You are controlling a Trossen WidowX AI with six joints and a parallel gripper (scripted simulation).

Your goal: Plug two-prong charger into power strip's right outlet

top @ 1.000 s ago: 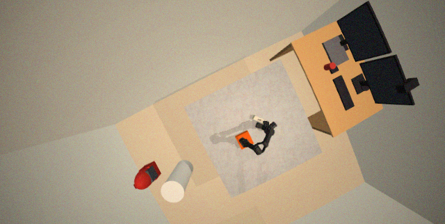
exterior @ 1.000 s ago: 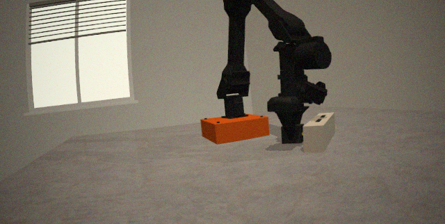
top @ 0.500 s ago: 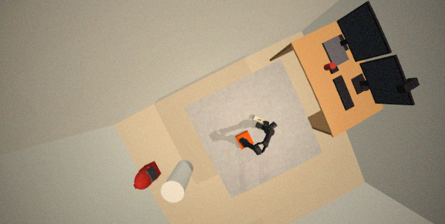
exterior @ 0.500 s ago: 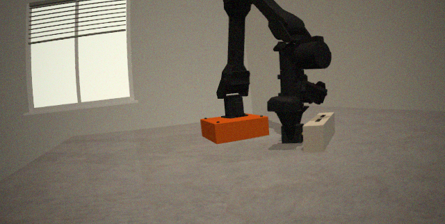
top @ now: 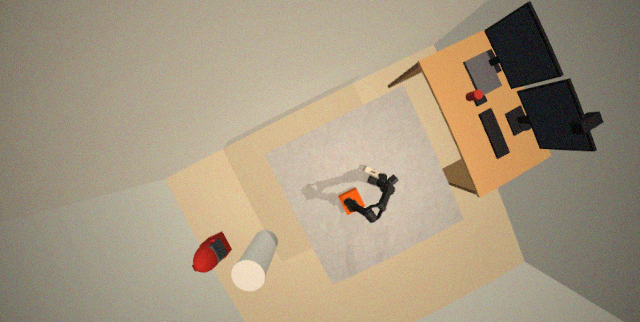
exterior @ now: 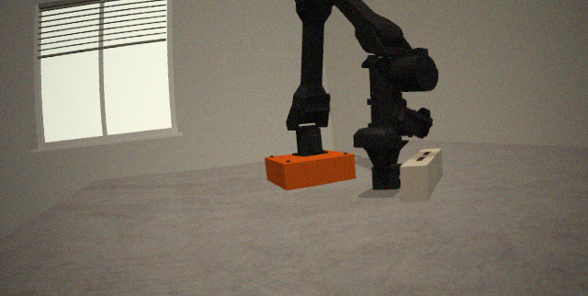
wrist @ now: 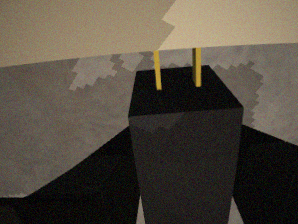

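Now: gripper tip 10 mm to the right of the black two-prong charger, 10 mm below it and 10 mm short of it.
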